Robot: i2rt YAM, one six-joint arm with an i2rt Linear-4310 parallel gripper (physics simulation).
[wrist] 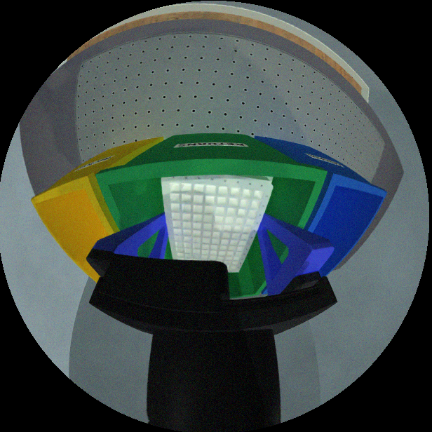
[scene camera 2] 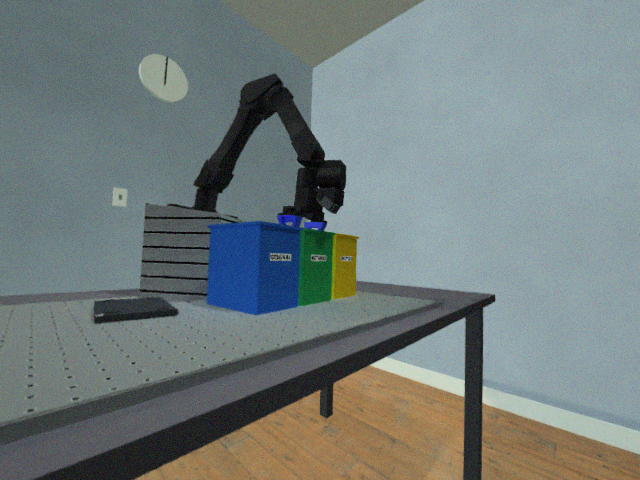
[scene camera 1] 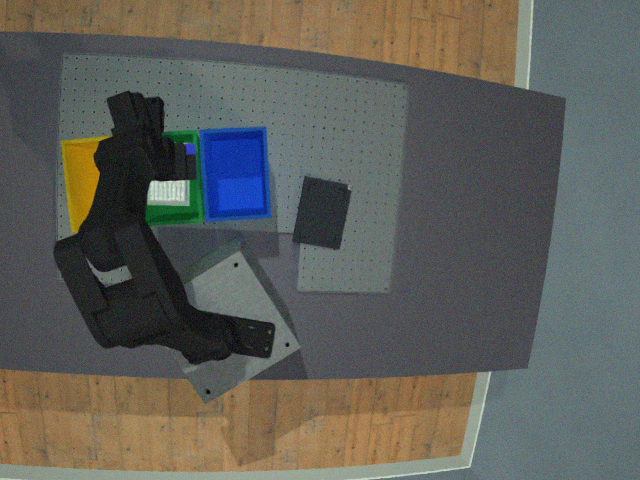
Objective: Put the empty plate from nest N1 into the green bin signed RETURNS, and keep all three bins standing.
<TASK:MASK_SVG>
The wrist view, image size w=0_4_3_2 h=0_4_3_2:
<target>my gripper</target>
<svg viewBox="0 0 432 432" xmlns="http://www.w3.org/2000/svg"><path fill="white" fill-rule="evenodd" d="M95 242L93 248L91 248L86 256L86 260L100 277L90 296L89 303L121 323L125 323L142 332L153 334L147 376L147 419L149 419L149 424L184 432L242 432L281 423L280 386L274 333L299 325L337 302L327 276L320 277L318 273L320 267L323 266L334 250L328 238L278 220L276 217L272 217L264 212L257 229L257 237L262 255L268 296L245 299L229 299L227 265L217 260L163 259L168 240L164 212L144 222L100 238ZM158 231L156 241L149 256L138 257L137 248ZM266 229L288 247L288 255L283 264L281 264L271 245Z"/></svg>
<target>blue bin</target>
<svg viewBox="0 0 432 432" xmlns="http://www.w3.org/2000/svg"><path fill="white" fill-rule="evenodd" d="M254 135L256 140L268 144L299 163L319 166L327 170L316 203L303 228L328 238L330 243L332 243L334 247L332 254L318 270L320 277L327 276L344 259L364 234L379 210L387 191L371 184L358 173L351 170L351 168L335 160L335 158L312 147L296 142Z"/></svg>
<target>yellow bin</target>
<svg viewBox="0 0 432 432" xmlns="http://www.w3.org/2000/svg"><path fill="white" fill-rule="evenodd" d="M163 136L130 142L102 151L100 154L81 163L81 165L69 171L69 173L61 177L48 189L30 199L43 224L62 250L96 283L100 275L88 264L86 256L98 239L119 231L119 228L107 207L107 203L104 201L95 174L105 168L126 164L135 156L161 142Z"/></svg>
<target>green bin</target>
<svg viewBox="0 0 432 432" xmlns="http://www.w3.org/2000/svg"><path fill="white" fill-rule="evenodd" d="M167 240L163 259L173 259L170 243ZM257 232L241 265L241 269L238 272L227 272L229 298L259 295L259 292L266 286ZM266 229L271 245L282 264L288 255L288 247ZM159 229L137 248L138 257L149 256ZM95 174L104 201L107 203L107 207L119 231L164 212L161 177L182 175L273 176L271 181L273 189L264 212L272 217L276 217L278 220L303 229L323 186L327 170L319 166L299 163L281 151L249 135L236 133L191 133L172 135L135 156L126 164L105 168Z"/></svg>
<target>white plate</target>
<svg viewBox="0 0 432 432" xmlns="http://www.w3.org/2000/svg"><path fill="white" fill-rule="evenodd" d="M161 177L163 208L173 259L217 260L227 265L227 272L238 272L264 215L264 210L273 189L271 184L273 176L182 175Z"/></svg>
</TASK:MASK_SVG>
